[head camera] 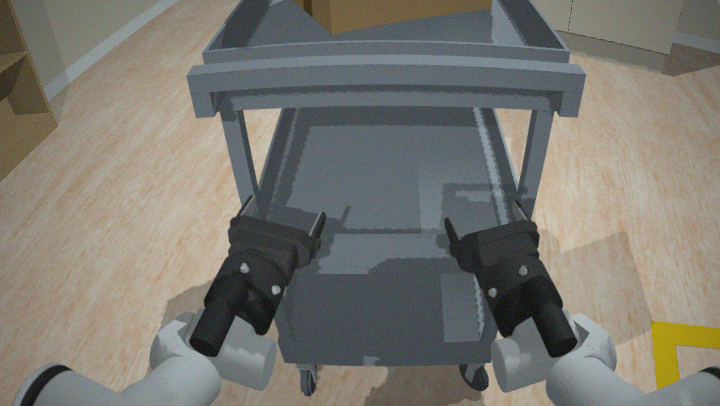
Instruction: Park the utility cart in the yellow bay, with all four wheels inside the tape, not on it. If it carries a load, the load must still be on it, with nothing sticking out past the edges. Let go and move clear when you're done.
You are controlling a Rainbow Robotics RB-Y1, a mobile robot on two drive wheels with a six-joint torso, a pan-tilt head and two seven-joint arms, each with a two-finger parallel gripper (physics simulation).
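Frame: origin at the robot's base, x up, y left, z back, level; metres.
Seen in the pictures: left gripper, fingertip midpoint: [287, 208]; right gripper, fingertip midpoint: [482, 213].
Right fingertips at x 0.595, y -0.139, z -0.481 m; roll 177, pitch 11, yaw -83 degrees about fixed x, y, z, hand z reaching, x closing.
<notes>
A point is followed by its place in that frame.
The grey utility cart [386, 78] {x 0.847, y 0.000, z -0.427 m} stands straight ahead, with its handle bar toward me. A cardboard box [408, 14] {x 0.806, y -0.040, z -0.736 m} sits on its top tray; the top of the box is out of the picture. Two casters show at the near bottom edge. The yellow tape [665, 353] {x 0.002, y -0.786, z -0.524 m} of the bay shows at the lower right, to the right of the cart. My left gripper [286, 209] {x 0.606, y 0.146, z -0.484 m} is open and empty, below and nearer than the handle bar. My right gripper [484, 211] {x 0.595, y -0.139, z -0.481 m} is open and empty, also below the handle bar. Neither touches the handle bar.
A wooden shelf unit [30, 132] {x 0.087, y 1.692, z -1.584 m} stands at the left edge. Pale cabinets [620, 22] {x 0.273, y -1.246, z -2.232 m} stand at the upper right. A wall with a white baseboard [108, 52] {x 0.004, y 1.774, z -2.616 m} runs along the upper left. Wood floor lies on both sides of the cart.
</notes>
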